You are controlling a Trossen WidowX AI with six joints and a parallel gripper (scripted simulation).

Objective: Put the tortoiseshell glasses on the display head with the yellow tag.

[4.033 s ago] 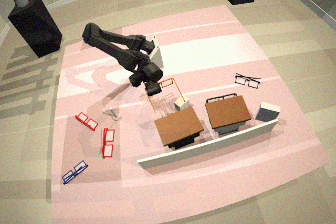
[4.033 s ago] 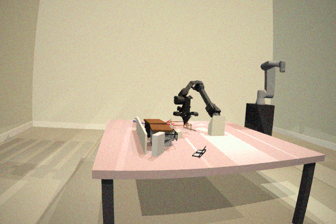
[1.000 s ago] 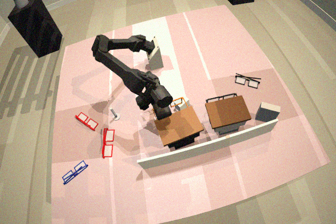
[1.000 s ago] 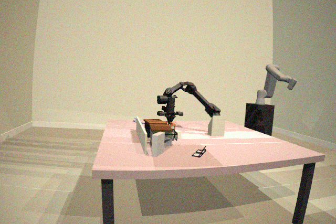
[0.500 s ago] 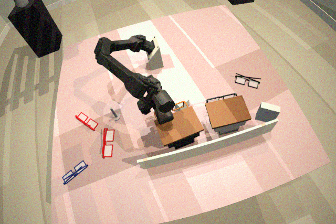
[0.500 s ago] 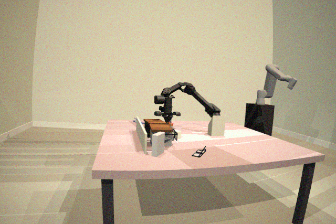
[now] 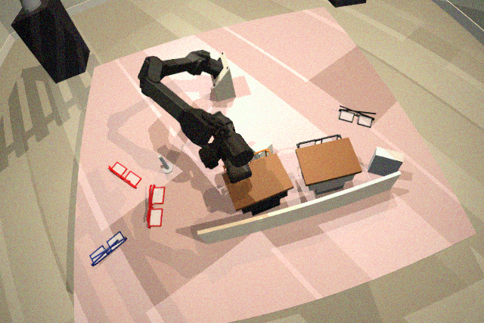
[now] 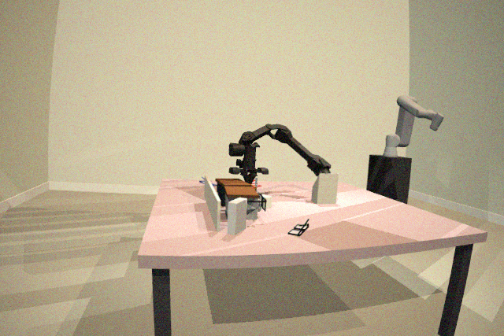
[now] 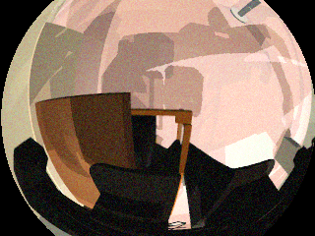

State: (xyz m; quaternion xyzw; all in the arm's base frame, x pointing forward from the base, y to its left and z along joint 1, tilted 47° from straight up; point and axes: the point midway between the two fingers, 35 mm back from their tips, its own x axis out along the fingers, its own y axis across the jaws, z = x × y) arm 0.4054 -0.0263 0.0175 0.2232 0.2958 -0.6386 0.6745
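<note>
Now: gripper tip 10 cm to the right of the pale tag block, 6 cm past it and 4 cm above it. The rest, counted from my gripper tip: white peg (23 cm to the right, 10 cm behind, 4 cm below); long white wall (20 cm ahead, 16 cm to the left, 1 cm below); grey block (45 cm to the left, 14 cm ahead, 1 cm below).
</note>
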